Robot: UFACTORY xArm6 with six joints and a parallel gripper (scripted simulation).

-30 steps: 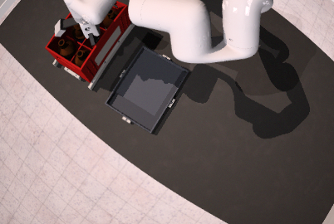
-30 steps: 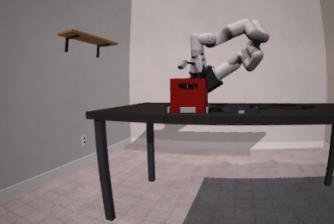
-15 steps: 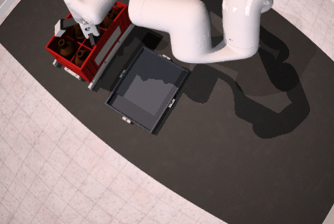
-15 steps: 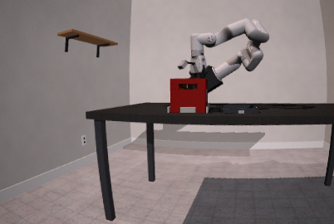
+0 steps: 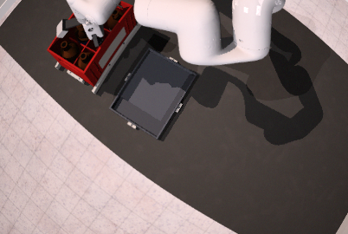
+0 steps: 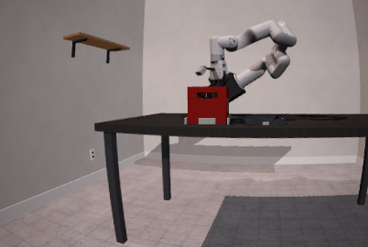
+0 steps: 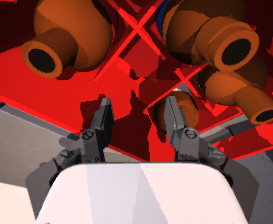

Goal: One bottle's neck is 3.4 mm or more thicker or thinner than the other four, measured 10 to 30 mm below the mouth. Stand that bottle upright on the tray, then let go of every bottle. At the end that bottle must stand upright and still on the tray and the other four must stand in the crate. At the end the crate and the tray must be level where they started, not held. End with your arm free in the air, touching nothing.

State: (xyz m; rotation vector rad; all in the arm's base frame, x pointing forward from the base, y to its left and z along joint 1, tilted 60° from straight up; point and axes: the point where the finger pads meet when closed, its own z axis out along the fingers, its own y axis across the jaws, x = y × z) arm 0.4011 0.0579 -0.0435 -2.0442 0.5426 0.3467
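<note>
The red crate is 1 cm ahead of my hand, 4 cm to the right of it and 8 cm below it. From my hand the other things lie so: dark flat tray: 1 cm behind, 24 cm to the left, 15 cm below.
</note>
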